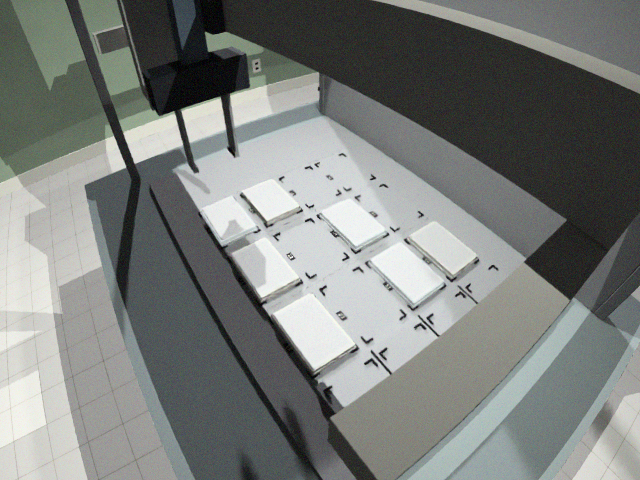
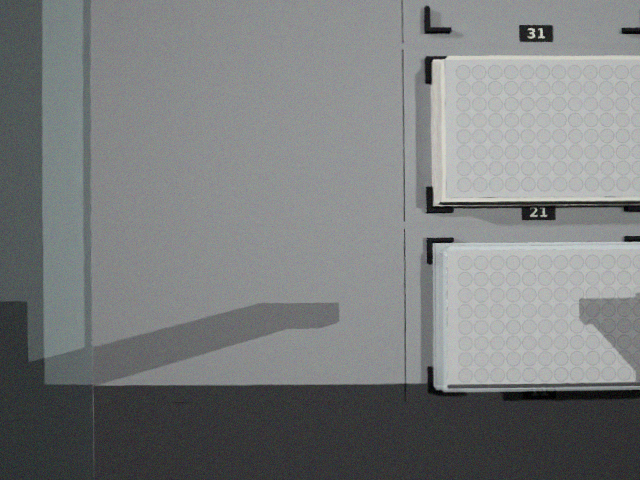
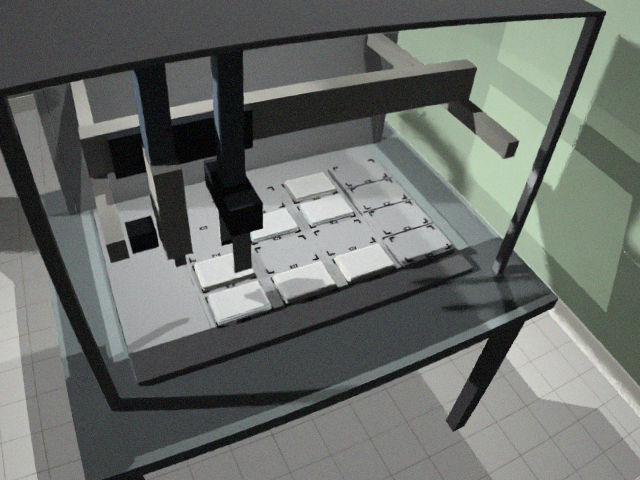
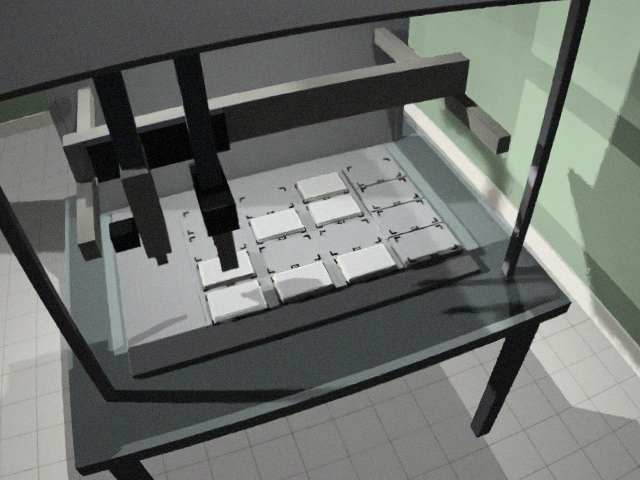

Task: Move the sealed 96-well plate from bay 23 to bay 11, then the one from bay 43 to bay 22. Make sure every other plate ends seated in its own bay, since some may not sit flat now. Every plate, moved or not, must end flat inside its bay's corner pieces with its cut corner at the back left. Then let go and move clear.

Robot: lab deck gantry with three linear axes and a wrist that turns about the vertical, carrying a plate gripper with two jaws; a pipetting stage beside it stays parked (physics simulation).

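Places are measured from the robot's base along level axes (x right, y ahead, z up), in millimetres.
Where they show: gripper, fingertip midpoint: [image 1: 213, 160] [image 3: 235, 255] [image 4: 225, 255]; robot's base at its link origin: [image 1: 200, 213] [image 2: 432, 386] [image 3: 218, 326] [image 4: 214, 324].
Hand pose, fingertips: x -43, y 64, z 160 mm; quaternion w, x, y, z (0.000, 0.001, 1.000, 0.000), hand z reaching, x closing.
Note:
Each offset is from my fingertips to the centre of the thing. "spot": to the spot under its first point.
My gripper [image 1: 214, 162] [image 3: 235, 255] [image 4: 225, 260] is open and empty, raised above the deck's left part, its jaws wide apart. A white sealed plate @[dx +0, dy +0, dz -153 mm] [image 1: 228, 219] [image 2: 527, 335] [image 3: 237, 302] [image 4: 236, 301] lies in bay 11, within the visible corner pieces, cut corner back left. The plate of bay 43 @[spot: dx -311, dy +334, dz -146 mm] [image 1: 442, 249] [image 3: 310, 186] [image 4: 322, 186] is at the back right. Bay 22, by its label @[spot: dx -62, dy +162, dz -160 mm] [image 1: 290, 255], and bay 23, by its label [image 1: 341, 315], hold no plate. The bay 21 plate @[dx -107, dy +0, dz -153 mm] [image 1: 270, 201] [image 2: 542, 129] shows its left side; slight tilt cannot be judged.
Other plates lie in bay 12 @[spot: dx -1, dy +173, dz -146 mm] [image 1: 265, 268] [image 3: 303, 282], bay 13 @[spot: dx +2, dy +336, dz -146 mm] [image 1: 313, 333] [image 3: 365, 262], bay 32 @[spot: dx -208, dy +175, dz -146 mm] [image 1: 353, 224] [image 3: 276, 224] and bay 33 @[spot: dx -208, dy +333, dz -146 mm] [image 1: 406, 273] [image 3: 326, 210]. The parked pipetting stage [image 3: 173, 211] [image 4: 144, 211] hangs left of my gripper. Enclosure posts [image 3: 550, 139] stand at the front corners.

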